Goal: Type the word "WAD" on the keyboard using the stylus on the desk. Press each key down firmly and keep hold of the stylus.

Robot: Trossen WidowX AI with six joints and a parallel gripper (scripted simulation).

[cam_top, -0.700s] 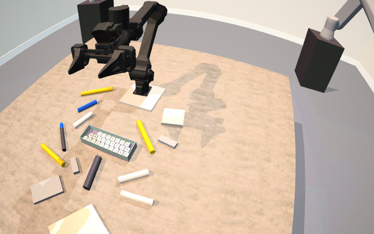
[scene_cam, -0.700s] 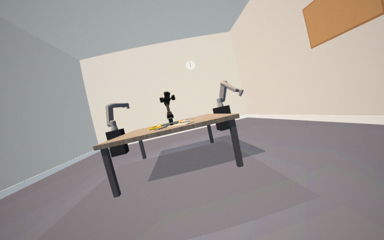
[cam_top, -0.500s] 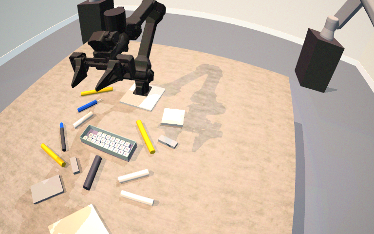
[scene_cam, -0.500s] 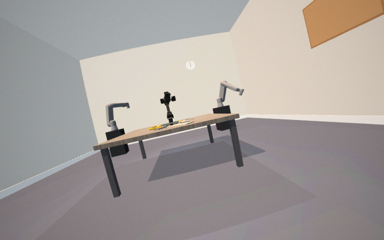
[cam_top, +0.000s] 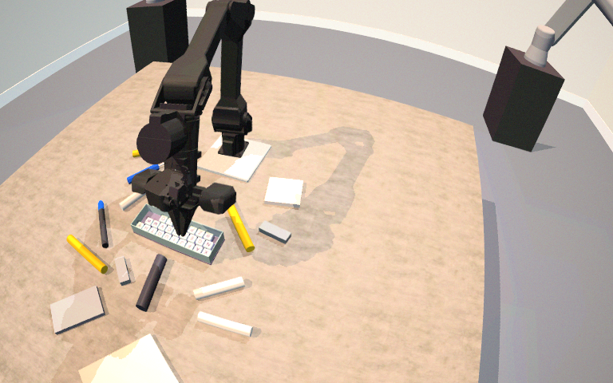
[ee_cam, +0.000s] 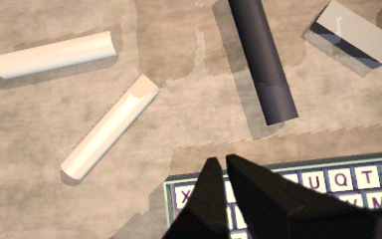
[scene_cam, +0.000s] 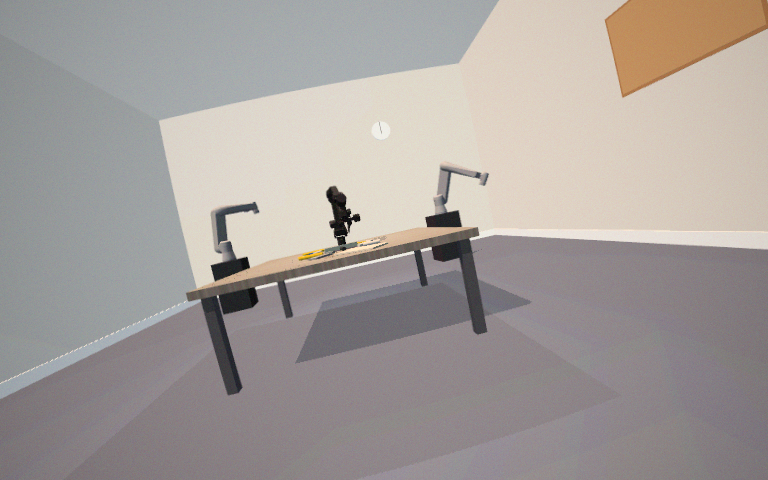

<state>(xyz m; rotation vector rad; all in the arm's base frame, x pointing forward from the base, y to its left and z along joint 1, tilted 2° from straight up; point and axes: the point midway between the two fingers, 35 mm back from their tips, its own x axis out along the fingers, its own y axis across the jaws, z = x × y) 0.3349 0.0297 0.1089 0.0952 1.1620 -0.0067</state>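
Now: gripper tip 6 cm past the W key, 13 cm to the left of it and 8 cm above it. Round my gripper tip: blue stylus (22 cm behind, 21 cm to the right, 8 cm below); then yellow cylinder (29 cm behind, 24 cm to the right, 8 cm below).
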